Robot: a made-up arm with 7 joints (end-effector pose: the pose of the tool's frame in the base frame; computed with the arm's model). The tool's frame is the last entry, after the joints.
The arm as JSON. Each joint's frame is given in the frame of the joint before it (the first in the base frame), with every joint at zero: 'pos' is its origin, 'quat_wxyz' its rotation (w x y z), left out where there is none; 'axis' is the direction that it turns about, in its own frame. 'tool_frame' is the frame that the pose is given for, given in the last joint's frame.
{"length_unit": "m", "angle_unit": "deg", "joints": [
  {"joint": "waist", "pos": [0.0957, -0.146, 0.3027], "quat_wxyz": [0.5, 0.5, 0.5, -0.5], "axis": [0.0, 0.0, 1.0]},
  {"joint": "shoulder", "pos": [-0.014, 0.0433, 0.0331], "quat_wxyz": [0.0, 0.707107, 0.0, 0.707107], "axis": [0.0, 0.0, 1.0]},
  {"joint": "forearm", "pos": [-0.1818, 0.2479, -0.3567], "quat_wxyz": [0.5, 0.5, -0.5, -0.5], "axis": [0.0, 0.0, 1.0]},
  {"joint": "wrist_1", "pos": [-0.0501, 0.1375, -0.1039], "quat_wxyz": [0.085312, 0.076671, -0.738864, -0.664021], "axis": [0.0, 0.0, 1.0]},
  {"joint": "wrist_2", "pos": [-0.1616, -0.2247, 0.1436], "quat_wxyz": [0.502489, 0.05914, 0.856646, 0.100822], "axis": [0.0, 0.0, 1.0]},
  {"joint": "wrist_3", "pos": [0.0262, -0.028, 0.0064], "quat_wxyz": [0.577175, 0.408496, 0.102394, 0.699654], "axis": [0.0, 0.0, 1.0]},
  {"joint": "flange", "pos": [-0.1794, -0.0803, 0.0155], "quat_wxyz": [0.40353, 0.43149, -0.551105, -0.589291], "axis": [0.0, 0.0, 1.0]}
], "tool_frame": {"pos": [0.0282, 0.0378, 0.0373], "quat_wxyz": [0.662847, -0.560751, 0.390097, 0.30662]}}
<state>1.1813 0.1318 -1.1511 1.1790 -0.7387 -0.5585 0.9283</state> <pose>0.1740 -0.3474 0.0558 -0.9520 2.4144 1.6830</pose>
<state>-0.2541 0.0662 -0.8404 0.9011 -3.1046 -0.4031 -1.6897</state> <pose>0.2385 -0.3424 0.3858 -0.9451 2.1597 -1.3569</pose>
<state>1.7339 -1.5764 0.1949 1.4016 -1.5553 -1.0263 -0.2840</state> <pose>0.0787 -0.8669 0.3504 1.3724 -1.7825 1.1554</pose>
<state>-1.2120 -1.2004 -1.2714 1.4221 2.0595 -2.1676 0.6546</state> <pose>0.1736 -0.4397 0.4271 -0.9650 0.2263 0.1173</pose>
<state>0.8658 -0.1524 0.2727 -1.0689 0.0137 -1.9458 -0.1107</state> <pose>0.0318 -0.3594 0.2708 0.2875 -0.1847 0.4325</pose>
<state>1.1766 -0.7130 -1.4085 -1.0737 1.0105 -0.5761 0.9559</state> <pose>-0.5747 -0.0603 0.4785 1.6522 1.0809 -0.3488</pose>
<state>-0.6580 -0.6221 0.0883 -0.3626 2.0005 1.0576 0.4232</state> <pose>-0.1212 -0.2392 0.2948 0.1804 -0.5187 -1.5069</pose>
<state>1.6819 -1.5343 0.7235 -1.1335 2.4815 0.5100 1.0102</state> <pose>0.1142 -0.7244 0.0837 0.1230 -1.5717 -0.1443</pose>
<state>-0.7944 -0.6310 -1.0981 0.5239 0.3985 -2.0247 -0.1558</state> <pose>0.1169 -0.5105 0.3750 0.6222 -0.1034 -0.7833</pose>
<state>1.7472 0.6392 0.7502 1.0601 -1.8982 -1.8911 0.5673</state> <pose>-0.1358 0.2032 -0.1227 -2.1066 0.0598 1.5164</pose>
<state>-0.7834 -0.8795 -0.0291 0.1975 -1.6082 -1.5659 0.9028</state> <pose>0.0077 -0.5557 0.4376 0.1626 0.9154 -0.9652</pose>
